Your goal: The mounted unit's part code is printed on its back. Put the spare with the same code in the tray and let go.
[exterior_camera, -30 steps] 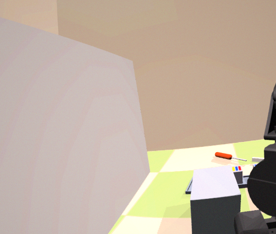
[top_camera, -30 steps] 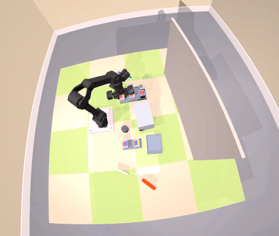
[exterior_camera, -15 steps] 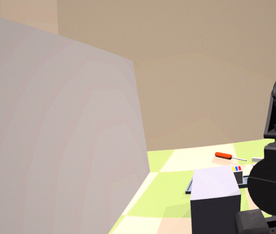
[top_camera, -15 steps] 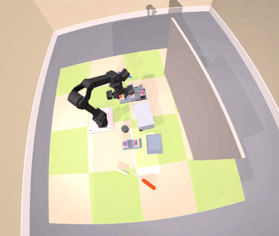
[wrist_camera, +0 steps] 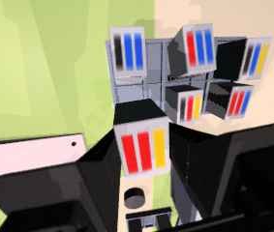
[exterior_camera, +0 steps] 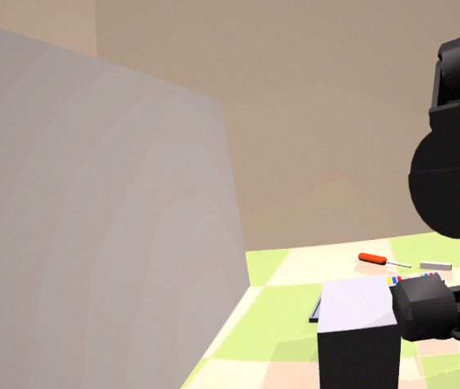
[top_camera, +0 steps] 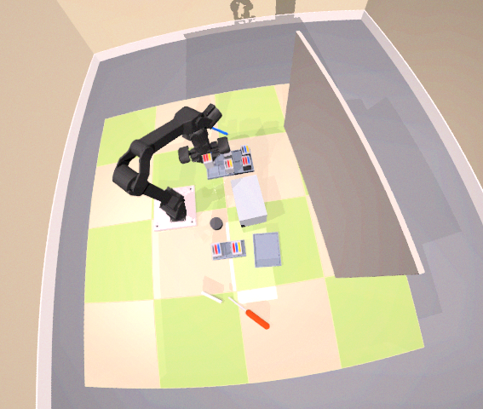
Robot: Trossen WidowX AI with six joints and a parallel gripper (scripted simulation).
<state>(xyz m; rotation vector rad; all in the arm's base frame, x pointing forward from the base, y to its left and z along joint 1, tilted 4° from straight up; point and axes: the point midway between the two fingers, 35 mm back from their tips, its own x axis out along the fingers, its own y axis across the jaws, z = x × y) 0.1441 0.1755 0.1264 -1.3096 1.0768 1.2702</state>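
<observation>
The grey tray lies 19 cm ahead of my gripper tip, 35 cm to the right of it and 9 cm below it. Also, from my gripper tip: grey box 14 cm ahead, 16 cm to the right, 4 cm below; dark spare 2 cm above; blue stick 2 cm ahead, 23 cm to the left, 8 cm below.
</observation>
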